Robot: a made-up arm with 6 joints.
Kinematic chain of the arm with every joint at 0, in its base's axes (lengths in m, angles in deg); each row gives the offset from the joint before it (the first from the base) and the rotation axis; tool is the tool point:
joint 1: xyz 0 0 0.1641 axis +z
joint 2: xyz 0 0 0 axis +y
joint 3: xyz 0 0 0.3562 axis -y
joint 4: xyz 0 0 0 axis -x
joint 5: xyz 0.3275 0 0 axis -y
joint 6: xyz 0 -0.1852 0 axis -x
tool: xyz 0 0 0
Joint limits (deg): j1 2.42..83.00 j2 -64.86..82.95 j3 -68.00..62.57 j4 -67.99..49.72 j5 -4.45..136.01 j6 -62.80..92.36
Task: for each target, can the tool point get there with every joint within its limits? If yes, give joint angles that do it. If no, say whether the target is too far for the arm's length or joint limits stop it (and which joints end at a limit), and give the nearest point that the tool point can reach.
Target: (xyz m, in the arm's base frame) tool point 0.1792 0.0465 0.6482
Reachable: yes | joints 75.34 -33.05 15.49 -29.23 64.85 41.11
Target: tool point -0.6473 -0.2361 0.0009
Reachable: no: joint limits stop it (at a limit: joint 2, joint 3, joint 4) | nearest point -0.6059 -0.2210 0.4896 | short by 0.491 m
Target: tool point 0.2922 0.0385 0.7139
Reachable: yes | joints 46.31 -5.43 33.58 -4.38 64.80 18.69
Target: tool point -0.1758 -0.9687 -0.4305
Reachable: no: too far | nearest point 0.1431 -0.1793 -0.0365 | short by 0.938 m
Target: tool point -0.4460 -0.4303 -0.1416
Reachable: no: joint limits stop it (at a limit: joint 1, joint 2) | nearest point 0.0461 -0.1561 0.0736 | short by 0.603 m
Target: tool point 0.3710 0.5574 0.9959
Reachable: no: too far | nearest point 0.2510 0.3771 0.7268 | short by 0.345 m
